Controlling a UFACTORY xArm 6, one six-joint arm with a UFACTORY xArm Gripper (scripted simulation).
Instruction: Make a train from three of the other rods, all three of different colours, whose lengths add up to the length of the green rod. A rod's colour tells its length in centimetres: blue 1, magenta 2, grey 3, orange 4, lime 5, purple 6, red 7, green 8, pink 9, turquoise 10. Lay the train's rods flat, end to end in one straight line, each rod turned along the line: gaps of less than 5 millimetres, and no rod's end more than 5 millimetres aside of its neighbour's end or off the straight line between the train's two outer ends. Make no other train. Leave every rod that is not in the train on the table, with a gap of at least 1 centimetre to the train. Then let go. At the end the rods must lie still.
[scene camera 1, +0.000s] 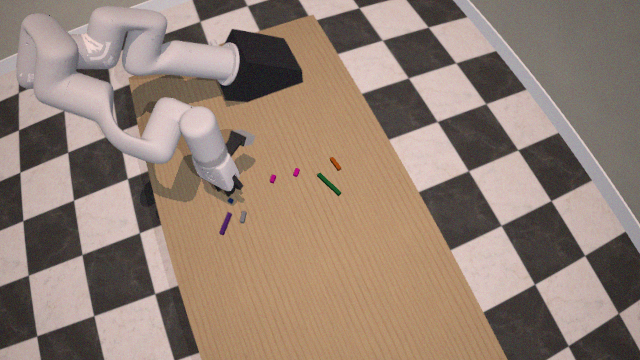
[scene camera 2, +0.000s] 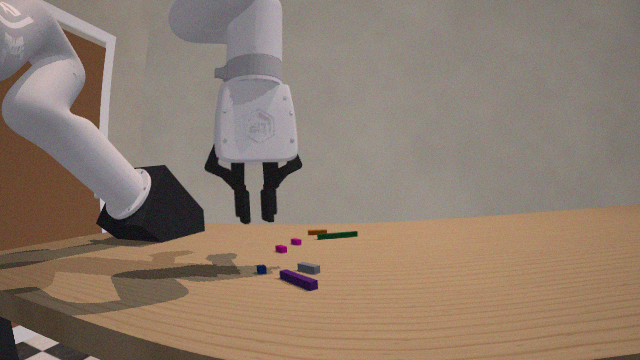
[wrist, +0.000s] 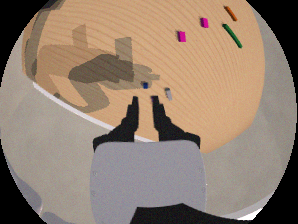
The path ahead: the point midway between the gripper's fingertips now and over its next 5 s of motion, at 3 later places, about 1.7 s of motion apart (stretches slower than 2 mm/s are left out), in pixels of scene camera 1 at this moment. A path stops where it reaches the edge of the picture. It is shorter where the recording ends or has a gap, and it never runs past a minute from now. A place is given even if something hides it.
My gripper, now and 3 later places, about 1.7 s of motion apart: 226, 189; 229, 198; 231, 201; 233, 185
